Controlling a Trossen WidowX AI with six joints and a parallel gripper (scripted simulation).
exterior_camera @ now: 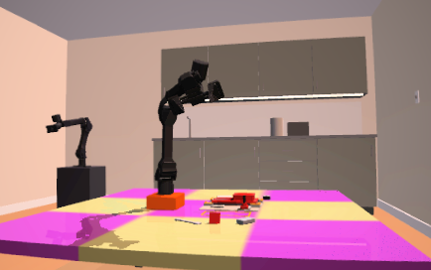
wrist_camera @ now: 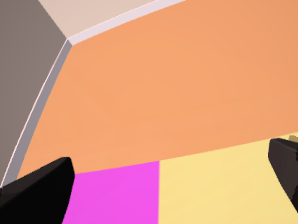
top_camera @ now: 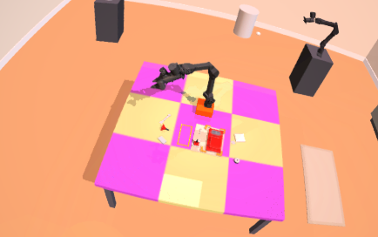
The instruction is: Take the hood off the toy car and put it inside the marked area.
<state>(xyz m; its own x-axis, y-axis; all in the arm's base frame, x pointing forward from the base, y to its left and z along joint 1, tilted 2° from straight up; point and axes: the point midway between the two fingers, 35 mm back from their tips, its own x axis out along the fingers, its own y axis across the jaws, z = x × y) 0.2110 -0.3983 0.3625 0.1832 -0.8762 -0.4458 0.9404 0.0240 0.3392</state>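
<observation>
The red hood is 50 cm to the left of my gripper tip, 35 cm below it and 13 cm ahead of it. From my gripper tip the other things lie so: small wheel: 67 cm to the left, 38 cm below, 24 cm ahead.
</observation>
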